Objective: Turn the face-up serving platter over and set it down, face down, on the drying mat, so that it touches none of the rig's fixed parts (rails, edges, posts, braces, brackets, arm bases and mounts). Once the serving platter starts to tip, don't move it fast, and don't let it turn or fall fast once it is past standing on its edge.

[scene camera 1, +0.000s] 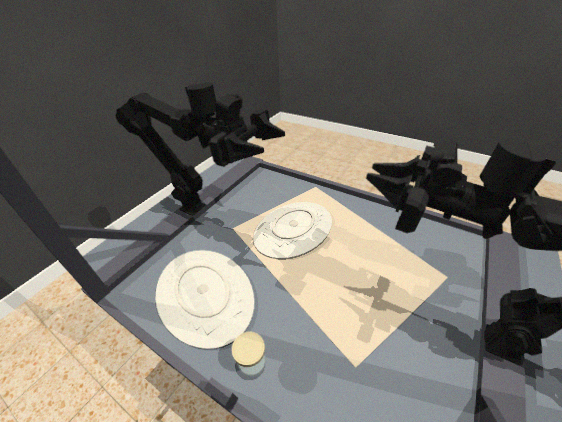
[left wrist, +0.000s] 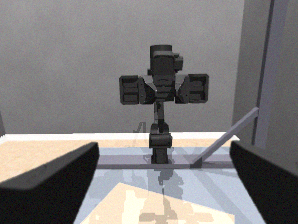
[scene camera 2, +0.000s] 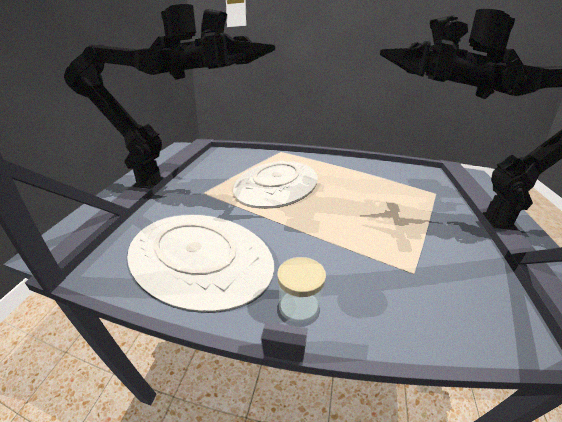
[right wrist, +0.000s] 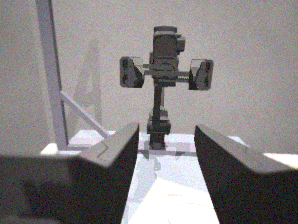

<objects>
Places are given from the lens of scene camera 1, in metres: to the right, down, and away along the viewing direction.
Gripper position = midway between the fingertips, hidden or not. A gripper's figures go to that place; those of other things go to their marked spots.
my left gripper (scene camera 1: pixel 274 141): -0.01, -0.15, 0.57
my right gripper (scene camera 1: pixel 369 170): 0.16, -0.07, 0.48
slanting brace (scene camera 1: pixel 71 231): -0.46, 0.04, 0.57
</objects>
